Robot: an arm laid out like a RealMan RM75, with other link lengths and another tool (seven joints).
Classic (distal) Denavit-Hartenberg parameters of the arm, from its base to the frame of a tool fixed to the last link. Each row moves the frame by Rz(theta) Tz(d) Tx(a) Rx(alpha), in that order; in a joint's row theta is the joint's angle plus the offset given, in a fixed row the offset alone. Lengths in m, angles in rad.
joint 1: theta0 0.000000, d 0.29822, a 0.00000, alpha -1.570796
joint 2: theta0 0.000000, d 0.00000, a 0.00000, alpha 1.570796
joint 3: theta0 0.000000, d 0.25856, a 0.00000, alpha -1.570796
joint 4: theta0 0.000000, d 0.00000, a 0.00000, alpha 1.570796
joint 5: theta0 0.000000, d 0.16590, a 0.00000, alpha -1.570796
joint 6: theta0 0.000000, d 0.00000, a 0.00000, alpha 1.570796
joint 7: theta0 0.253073, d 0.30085, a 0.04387, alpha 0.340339
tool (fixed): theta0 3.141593, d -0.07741, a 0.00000, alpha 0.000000
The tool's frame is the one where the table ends.
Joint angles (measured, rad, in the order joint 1, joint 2, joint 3, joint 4, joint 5, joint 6, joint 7), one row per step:
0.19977, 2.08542, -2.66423, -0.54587, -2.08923, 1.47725, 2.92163
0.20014, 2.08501, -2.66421, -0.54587, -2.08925, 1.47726, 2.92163
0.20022, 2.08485, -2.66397, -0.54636, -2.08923, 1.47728, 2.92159
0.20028, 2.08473, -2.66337, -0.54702, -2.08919, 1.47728, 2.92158
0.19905, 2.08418, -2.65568, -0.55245, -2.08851, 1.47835, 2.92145
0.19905, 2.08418, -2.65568, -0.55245, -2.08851, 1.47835, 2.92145
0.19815, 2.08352, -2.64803, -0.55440, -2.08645, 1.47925, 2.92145
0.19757, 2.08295, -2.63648, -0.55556, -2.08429, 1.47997, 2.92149
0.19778, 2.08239, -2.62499, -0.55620, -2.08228, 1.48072, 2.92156
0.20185, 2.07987, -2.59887, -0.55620, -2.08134, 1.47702, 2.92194
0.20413, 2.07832, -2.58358, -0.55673, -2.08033, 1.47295, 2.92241
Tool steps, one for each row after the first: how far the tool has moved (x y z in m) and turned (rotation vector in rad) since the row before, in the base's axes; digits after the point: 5 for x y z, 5 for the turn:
0.00000, 0.00011, 0.00012, 0.00010, -0.00040, 0.00038
-0.00008, 0.00007, 0.00011, 0.00030, 0.00031, 0.00015
-0.00009, 0.00012, 0.00019, 0.00059, 0.00059, 0.00000
-0.00010, 0.00098, 0.00234, 0.00814, 0.00614, -0.00280
0.00000, 0.00000, 0.00000, 0.00000, 0.00000, 0.00000
0.00100, 0.00112, 0.00245, 0.00842, 0.00338, -0.00506
0.00155, 0.00172, 0.00332, 0.01159, 0.00343, -0.00713
0.00141, 0.00182, 0.00330, 0.01147, 0.00294, -0.00637
0.00284, 0.00471, 0.00637, 0.02015, 0.00197, -0.01144
0.00189, 0.00275, 0.00349, 0.01044, 0.00167, -0.00791

